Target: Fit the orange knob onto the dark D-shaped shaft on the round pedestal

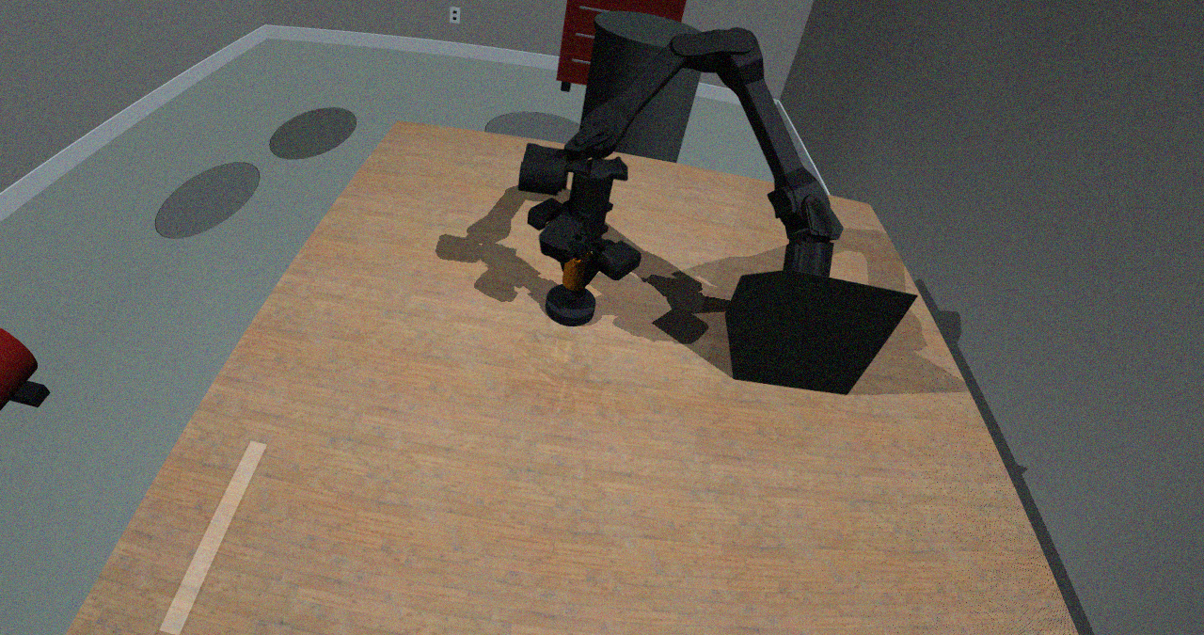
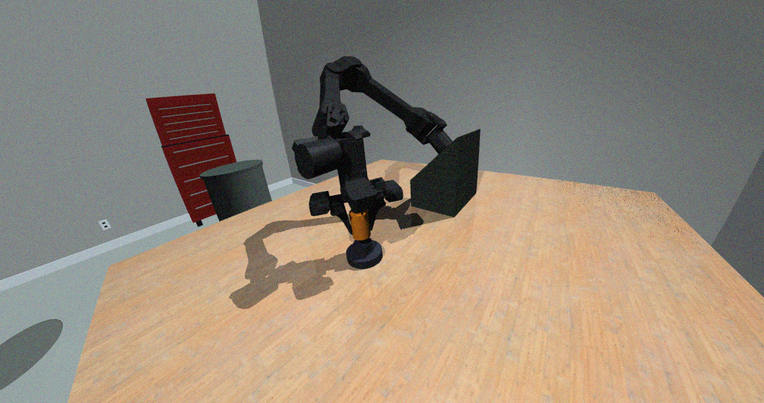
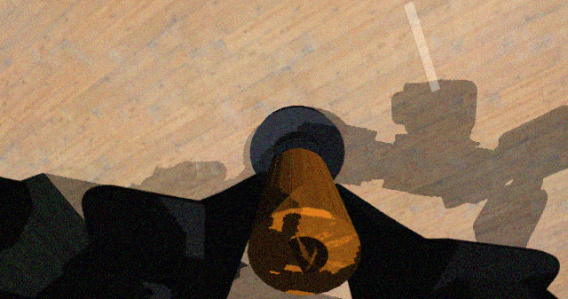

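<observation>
Now: the orange knob 20 mm above my gripper tip. Also, from my gripper tip: dark round pedestal: 40 mm below.
</observation>
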